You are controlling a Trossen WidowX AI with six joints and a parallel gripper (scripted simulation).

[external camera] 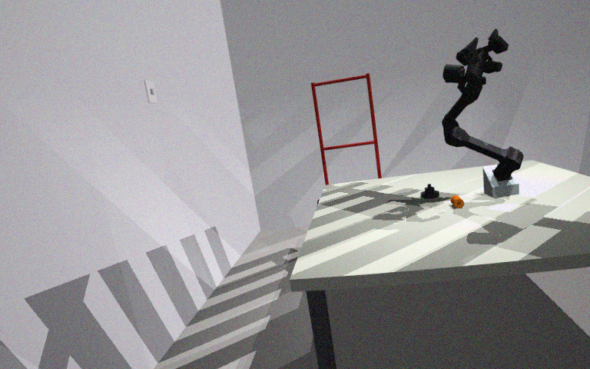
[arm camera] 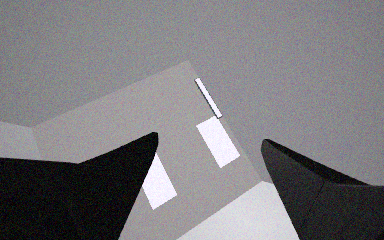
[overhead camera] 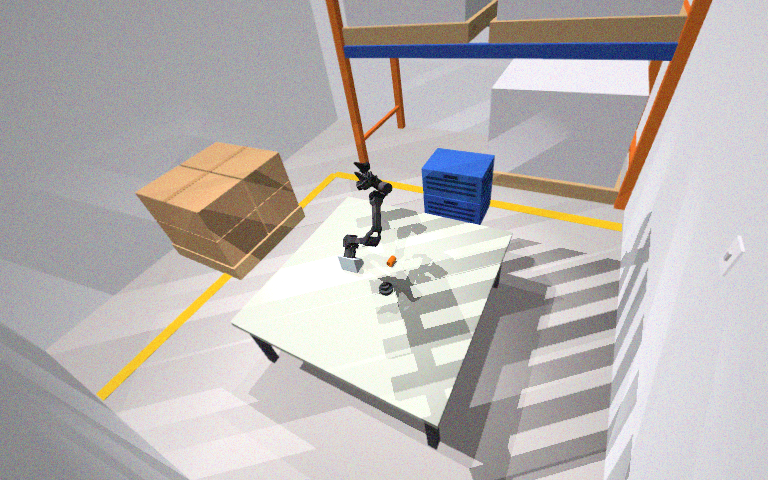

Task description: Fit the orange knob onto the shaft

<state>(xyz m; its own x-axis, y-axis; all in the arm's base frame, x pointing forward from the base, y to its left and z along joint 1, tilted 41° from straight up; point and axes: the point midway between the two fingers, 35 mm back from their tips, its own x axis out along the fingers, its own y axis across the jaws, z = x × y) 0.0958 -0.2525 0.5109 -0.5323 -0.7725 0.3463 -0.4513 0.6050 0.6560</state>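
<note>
The orange knob lies 14 cm ahead of my gripper tip, 4 cm to the right of it and 64 cm below it. The rest, counted from my gripper tip: round pedestal: 19 cm ahead, 25 cm to the right, 63 cm below.
</note>
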